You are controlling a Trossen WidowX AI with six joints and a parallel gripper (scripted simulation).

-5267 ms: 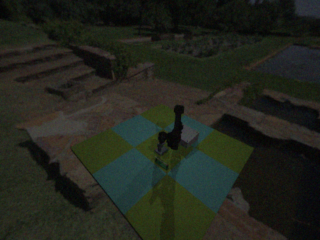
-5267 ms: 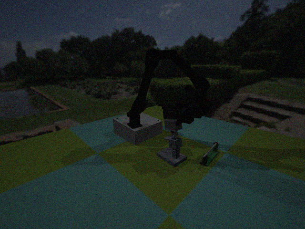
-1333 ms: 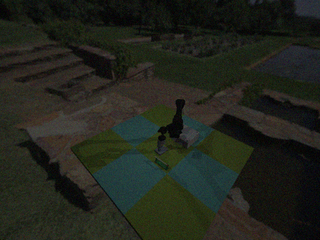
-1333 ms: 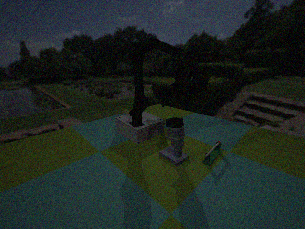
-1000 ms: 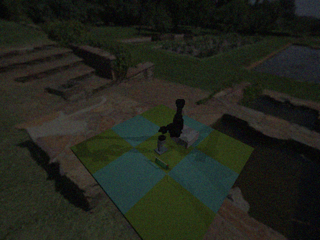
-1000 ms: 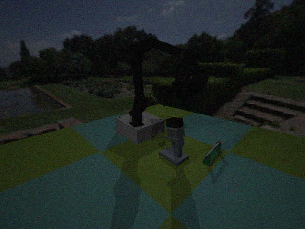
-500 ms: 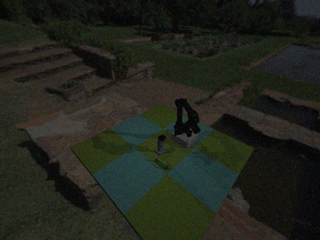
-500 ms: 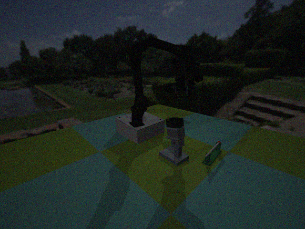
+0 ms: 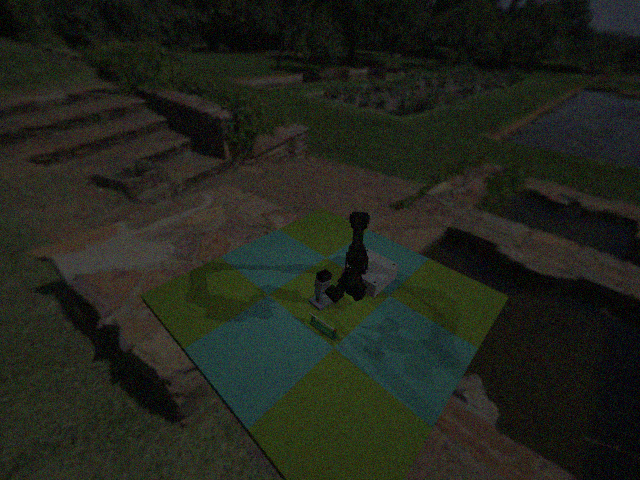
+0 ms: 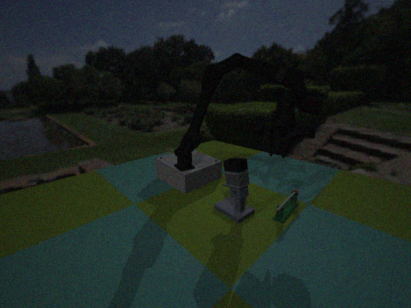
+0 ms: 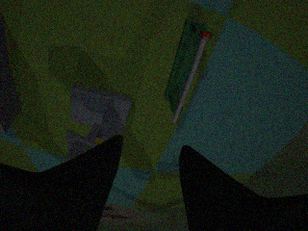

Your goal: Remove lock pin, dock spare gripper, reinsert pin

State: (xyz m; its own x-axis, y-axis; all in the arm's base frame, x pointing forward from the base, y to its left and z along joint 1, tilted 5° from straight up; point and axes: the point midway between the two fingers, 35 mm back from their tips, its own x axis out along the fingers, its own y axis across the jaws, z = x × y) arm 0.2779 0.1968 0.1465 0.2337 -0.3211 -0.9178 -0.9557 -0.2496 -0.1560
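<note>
Right now my gripper tip is 6 cm short of the green pin rest and 15 cm above it. Also, from my gripper tip: socket 3 cm behind, 14 cm to the right, 12 cm below; then spare gripper 3 cm behind, 14 cm to the right, 5 cm below.
</note>
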